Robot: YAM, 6 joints.
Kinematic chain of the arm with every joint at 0, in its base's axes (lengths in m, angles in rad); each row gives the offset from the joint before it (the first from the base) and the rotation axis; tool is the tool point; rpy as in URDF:
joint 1: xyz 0 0 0.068 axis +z
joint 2: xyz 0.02 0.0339 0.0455 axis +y
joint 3: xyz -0.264 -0.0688 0 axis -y
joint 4: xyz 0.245 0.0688 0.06 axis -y
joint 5: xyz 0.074 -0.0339 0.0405 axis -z
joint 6: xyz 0.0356 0 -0.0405 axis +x
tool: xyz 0 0 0 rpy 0 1.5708 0
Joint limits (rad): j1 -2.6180..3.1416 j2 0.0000..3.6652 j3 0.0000..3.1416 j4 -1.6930..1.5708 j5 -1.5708..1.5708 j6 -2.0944..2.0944
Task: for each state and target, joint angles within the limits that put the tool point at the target. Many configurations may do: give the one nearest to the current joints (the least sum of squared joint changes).
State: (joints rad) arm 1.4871 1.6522 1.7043 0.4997 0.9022 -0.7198
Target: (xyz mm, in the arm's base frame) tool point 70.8 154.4 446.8
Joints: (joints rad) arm 1.3263 0.8724 0.9953 0.3513 1.0751 -0.7198
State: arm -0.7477 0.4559 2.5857 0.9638 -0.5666 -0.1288
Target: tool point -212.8 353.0 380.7
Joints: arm -0.9686 0.0471 1.6536 1.4139 -0.7618 -0.1288
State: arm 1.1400 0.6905 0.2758 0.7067 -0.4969 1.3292
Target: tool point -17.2 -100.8 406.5
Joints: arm 1.5518 0.0000 0.6098 1.1851 -0.4436 1.3292
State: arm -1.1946 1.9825 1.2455 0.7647 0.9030 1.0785
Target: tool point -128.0 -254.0 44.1
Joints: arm -1.9315 2.0240 0.5582 0.6234 1.0083 1.0785
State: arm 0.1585 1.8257 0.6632 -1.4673 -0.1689 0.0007
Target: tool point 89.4 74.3 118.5
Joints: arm 0.6041 1.7932 0.5588 -1.5177 -0.2954 0.0007
